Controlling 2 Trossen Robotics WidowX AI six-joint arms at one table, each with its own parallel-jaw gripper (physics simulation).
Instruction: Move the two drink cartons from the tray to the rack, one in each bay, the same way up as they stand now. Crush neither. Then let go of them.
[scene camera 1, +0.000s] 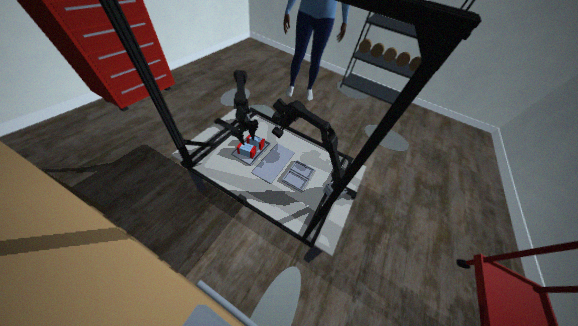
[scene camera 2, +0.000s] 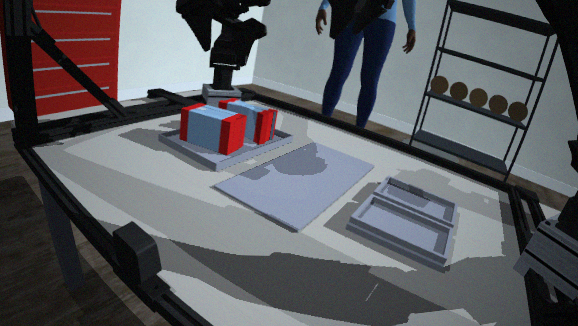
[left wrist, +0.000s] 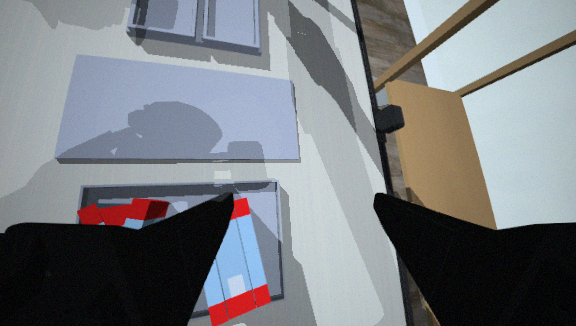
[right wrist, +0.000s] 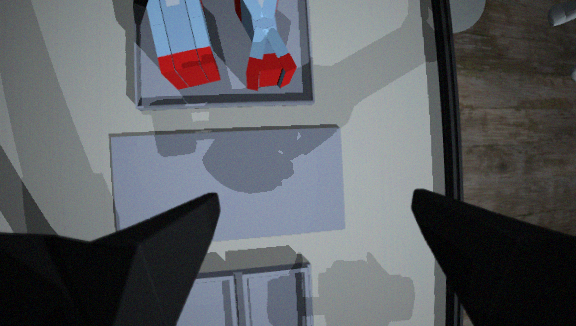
Note:
My left gripper (scene camera 2: 226, 58) is open and holds nothing. My right gripper (right wrist: 314, 200) is open, holding nothing. Further things: a flat grey mat (left wrist: 115, 108).
My left gripper also shows in the left wrist view (left wrist: 304, 199). The flat grey mat also shows in the right wrist view (right wrist: 270, 182).

